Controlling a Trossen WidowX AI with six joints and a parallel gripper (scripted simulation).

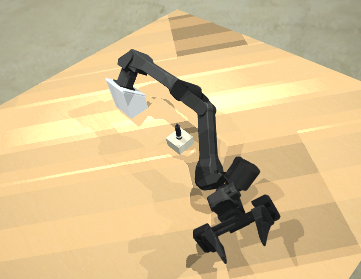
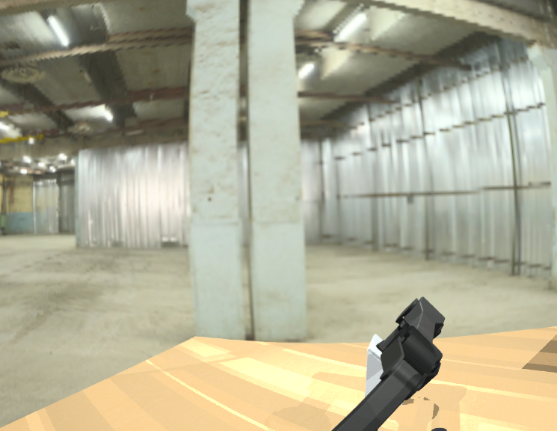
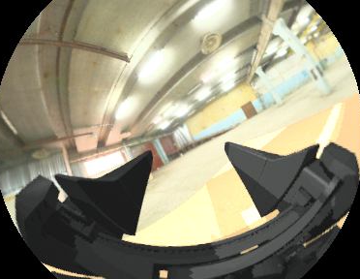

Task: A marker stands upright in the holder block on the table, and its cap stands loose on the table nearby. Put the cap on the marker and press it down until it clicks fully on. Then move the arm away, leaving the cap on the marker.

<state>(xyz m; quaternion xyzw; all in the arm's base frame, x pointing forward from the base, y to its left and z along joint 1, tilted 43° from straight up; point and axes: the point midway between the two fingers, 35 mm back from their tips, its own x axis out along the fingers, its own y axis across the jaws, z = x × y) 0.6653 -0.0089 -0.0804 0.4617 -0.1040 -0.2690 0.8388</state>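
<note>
Right now my gripper tip is 42 cm past the marker cap, 22 cm to the right of it and 12 cm above it.
</note>
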